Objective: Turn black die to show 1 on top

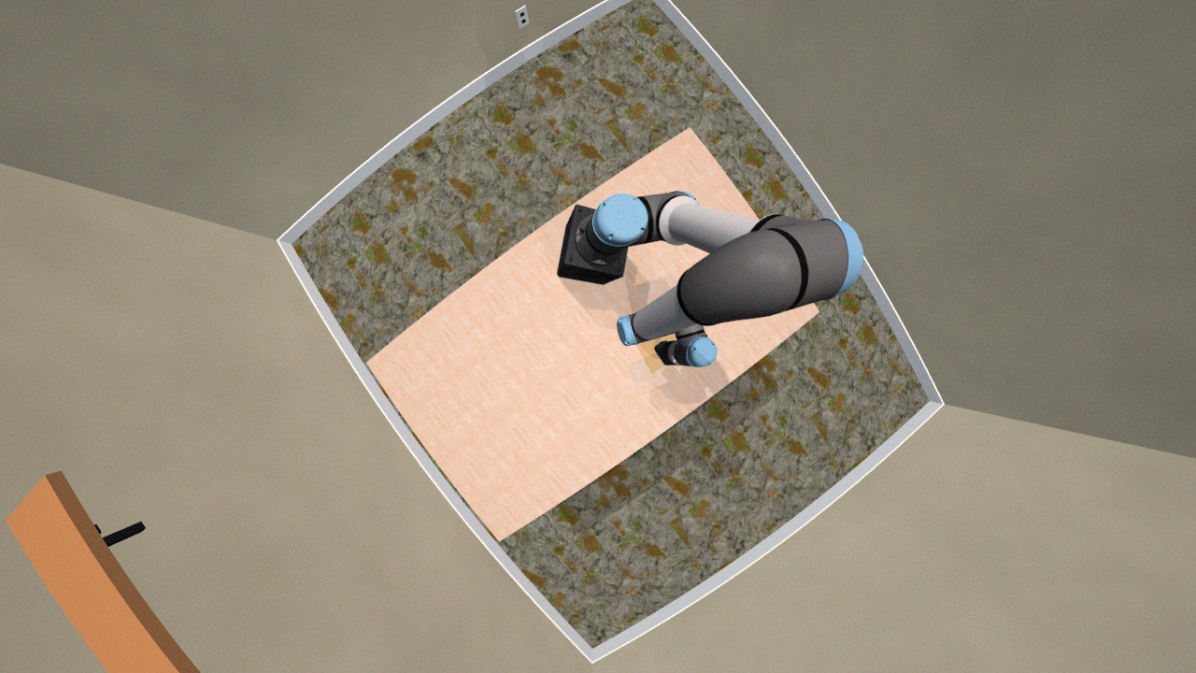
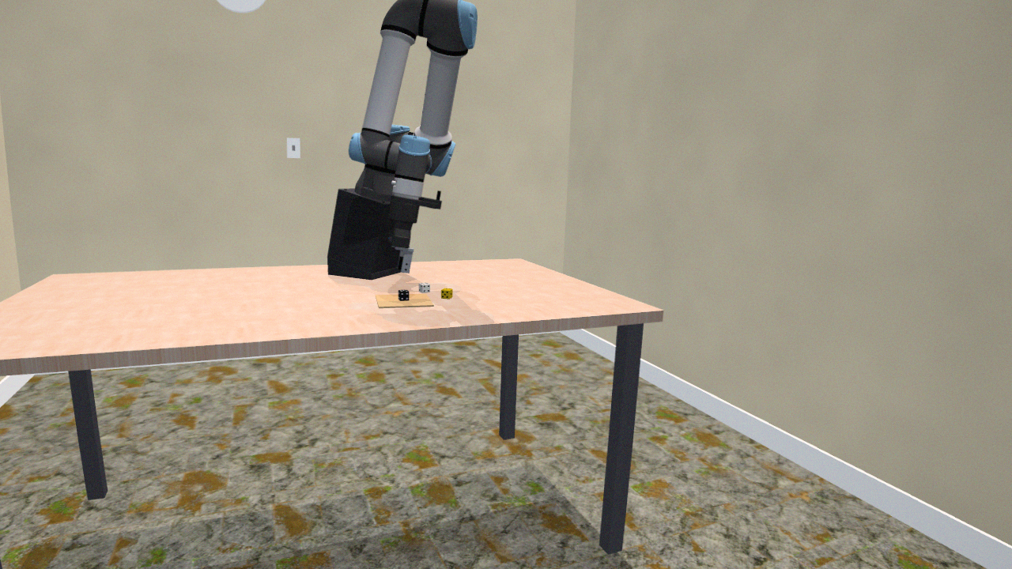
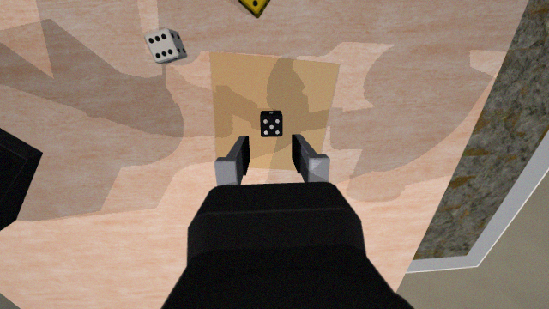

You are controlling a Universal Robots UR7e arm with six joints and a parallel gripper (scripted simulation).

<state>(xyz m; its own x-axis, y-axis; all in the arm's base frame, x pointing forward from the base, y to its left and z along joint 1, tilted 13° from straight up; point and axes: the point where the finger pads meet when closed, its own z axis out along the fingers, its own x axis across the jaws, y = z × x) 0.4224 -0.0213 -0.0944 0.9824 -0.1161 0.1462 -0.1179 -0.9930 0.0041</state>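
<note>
My gripper is now 8 cm above the black die. From my hand the other things lie so: tan mat 10 cm below; then white die 9 cm to the left, 9 cm below, 9 cm behind; then yellow die 12 cm to the left, 9 cm below.
</note>
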